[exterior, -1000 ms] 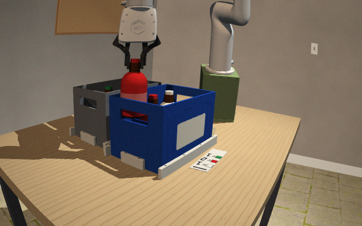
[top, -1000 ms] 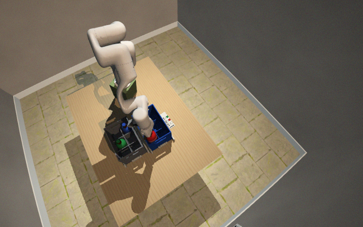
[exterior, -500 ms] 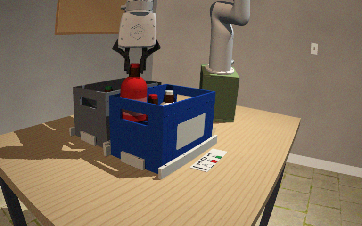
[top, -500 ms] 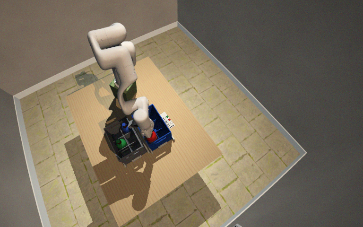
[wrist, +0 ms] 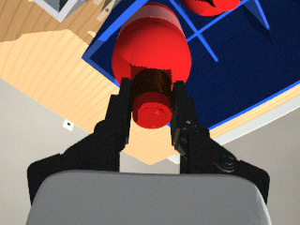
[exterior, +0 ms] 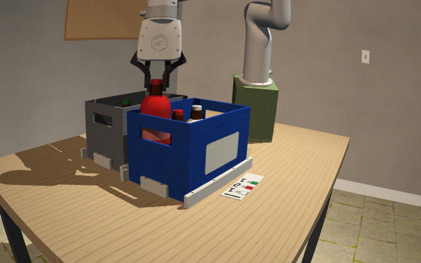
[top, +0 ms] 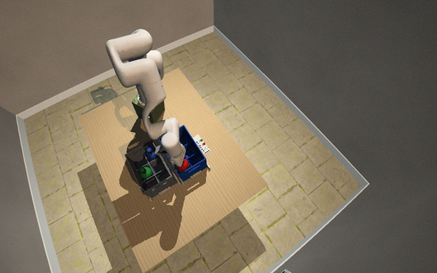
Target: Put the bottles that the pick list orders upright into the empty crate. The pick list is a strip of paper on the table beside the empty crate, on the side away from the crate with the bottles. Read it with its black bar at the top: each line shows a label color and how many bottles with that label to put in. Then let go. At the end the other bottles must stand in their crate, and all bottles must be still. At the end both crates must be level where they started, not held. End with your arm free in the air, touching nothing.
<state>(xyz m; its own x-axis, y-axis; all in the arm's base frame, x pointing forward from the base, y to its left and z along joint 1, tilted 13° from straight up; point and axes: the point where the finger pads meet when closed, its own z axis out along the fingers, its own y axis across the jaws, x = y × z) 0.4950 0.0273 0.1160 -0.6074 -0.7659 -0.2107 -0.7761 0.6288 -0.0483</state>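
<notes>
Now: hand 160 mm above the red bottle, 90 mm past it and 10 mm to the left of it. Also, from my hand: white-label bottle 170 mm behind, 160 mm below, 30 mm to the right; grey crate 190 mm to the right, 160 mm below, 80 mm behind; blue crate 160 mm below, 90 mm behind, 30 mm to the left.
</notes>
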